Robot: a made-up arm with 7 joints. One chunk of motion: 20 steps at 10 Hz.
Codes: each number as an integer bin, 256 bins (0 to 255) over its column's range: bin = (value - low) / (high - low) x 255, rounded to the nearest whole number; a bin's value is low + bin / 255 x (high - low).
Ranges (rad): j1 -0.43..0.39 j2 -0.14..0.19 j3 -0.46..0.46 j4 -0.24..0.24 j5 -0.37..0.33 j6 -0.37..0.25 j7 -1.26..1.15
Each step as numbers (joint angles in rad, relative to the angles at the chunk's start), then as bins.
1 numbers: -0.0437 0.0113 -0.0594 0.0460 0.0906 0.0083 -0.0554
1 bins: 120 117 111 152 168 156 127
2 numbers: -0.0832 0.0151 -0.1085 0.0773 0.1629 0.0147 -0.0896
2 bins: 108 120 97 169 194 158 124
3 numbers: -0.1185 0.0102 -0.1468 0.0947 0.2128 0.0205 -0.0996
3 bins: 97 116 87 178 212 161 123
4 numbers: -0.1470 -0.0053 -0.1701 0.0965 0.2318 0.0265 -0.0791
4 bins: 88 104 80 179 219 163 125
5 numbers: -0.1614 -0.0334 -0.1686 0.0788 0.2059 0.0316 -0.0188
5 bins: 84 82 81 169 210 165 131
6 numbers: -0.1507 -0.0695 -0.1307 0.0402 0.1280 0.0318 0.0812
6 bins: 87 54 91 149 181 165 142
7 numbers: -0.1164 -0.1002 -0.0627 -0.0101 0.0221 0.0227 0.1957
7 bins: 98 31 110 122 143 162 154
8 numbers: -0.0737 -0.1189 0.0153 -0.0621 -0.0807 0.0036 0.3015
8 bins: 111 16 132 95 105 154 165
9 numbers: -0.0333 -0.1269 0.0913 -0.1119 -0.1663 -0.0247 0.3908
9 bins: 123 10 153 68 74 142 175
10 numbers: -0.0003 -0.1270 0.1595 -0.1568 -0.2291 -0.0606 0.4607
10 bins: 134 10 172 44 51 127 182
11 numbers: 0.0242 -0.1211 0.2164 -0.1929 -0.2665 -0.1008 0.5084
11 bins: 141 15 187 25 38 111 187
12 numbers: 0.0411 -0.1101 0.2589 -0.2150 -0.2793 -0.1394 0.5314
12 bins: 147 23 199 13 33 95 190
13 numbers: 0.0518 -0.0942 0.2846 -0.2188 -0.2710 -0.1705 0.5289
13 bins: 150 35 206 11 36 82 189
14 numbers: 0.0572 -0.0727 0.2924 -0.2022 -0.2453 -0.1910 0.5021
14 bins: 152 52 209 20 45 74 186
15 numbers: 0.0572 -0.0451 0.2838 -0.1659 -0.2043 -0.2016 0.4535
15 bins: 152 73 206 39 60 69 181
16 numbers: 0.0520 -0.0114 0.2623 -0.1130 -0.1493 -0.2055 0.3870
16 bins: 150 99 200 67 80 68 174
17 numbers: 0.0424 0.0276 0.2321 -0.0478 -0.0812 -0.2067 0.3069
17 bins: 147 130 192 102 105 67 166
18 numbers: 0.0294 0.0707 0.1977 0.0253 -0.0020 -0.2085 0.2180
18 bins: 143 163 182 141 134 66 156
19 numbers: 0.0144 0.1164 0.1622 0.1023 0.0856 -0.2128 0.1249
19 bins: 138 198 172 182 166 65 147
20 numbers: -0.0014 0.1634 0.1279 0.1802 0.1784 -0.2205 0.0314
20 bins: 133 234 163 223 200 61 137
